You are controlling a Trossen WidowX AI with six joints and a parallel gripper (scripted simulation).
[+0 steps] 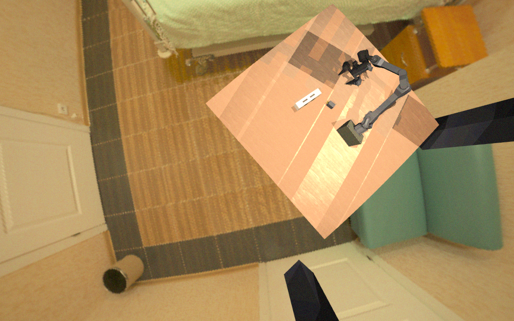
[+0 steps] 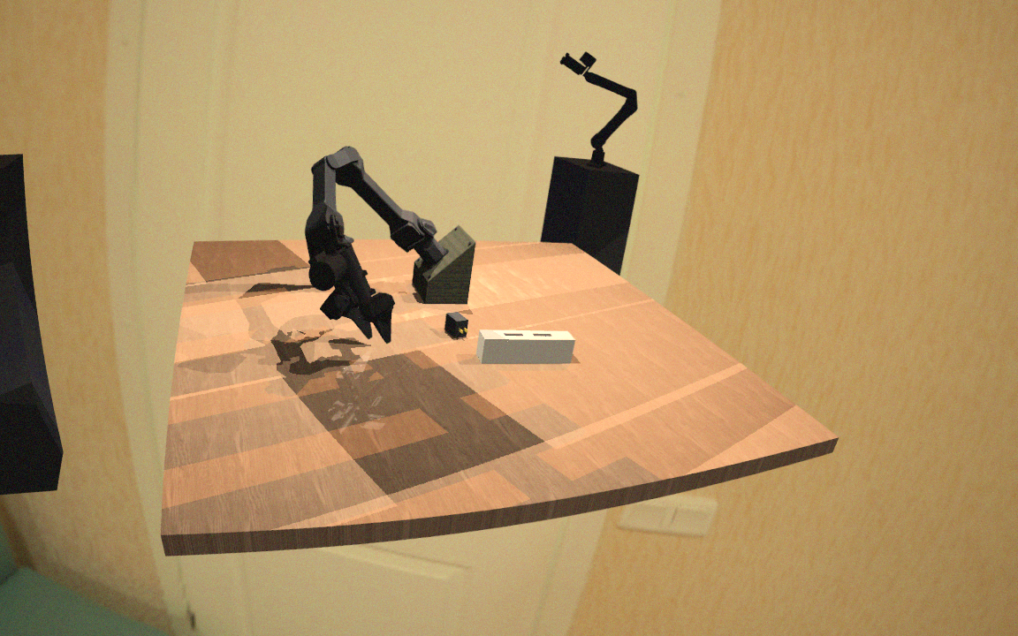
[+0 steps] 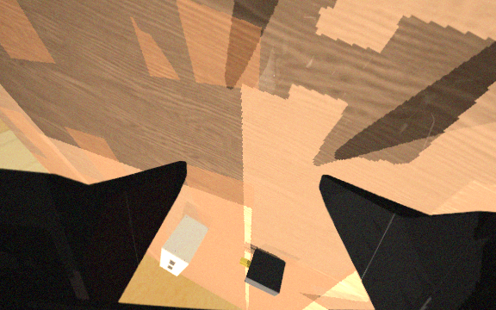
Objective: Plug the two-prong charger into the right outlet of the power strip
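Now: the two-prong charger 5 cm behind my gripper tip, 20 cm to the left of it and 1 cm below it.
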